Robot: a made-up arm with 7 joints. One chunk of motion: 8 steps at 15 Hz.
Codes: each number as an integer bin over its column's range. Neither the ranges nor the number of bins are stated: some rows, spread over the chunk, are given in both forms.
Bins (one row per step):
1: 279 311 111 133 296 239 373
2: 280 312 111 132 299 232 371
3: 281 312 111 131 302 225 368
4: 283 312 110 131 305 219 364
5: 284 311 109 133 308 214 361
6: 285 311 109 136 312 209 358
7: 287 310 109 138 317 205 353
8: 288 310 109 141 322 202 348
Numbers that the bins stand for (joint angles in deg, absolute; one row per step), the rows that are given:
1: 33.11 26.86 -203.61 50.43 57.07 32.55 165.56
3: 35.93 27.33 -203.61 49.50 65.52 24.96 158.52
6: 41.57 26.86 -206.42 51.81 79.61 16.29 144.43
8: 45.79 26.40 -206.42 54.12 93.70 12.49 130.34
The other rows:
2: 34.52 27.33 -203.61 49.97 61.29 28.76 162.74
4: 38.75 27.33 -205.02 49.50 69.75 21.71 152.88
5: 40.16 26.86 -206.42 50.43 73.97 19.00 148.65
7: 44.38 26.40 -206.42 52.74 86.66 14.12 137.38

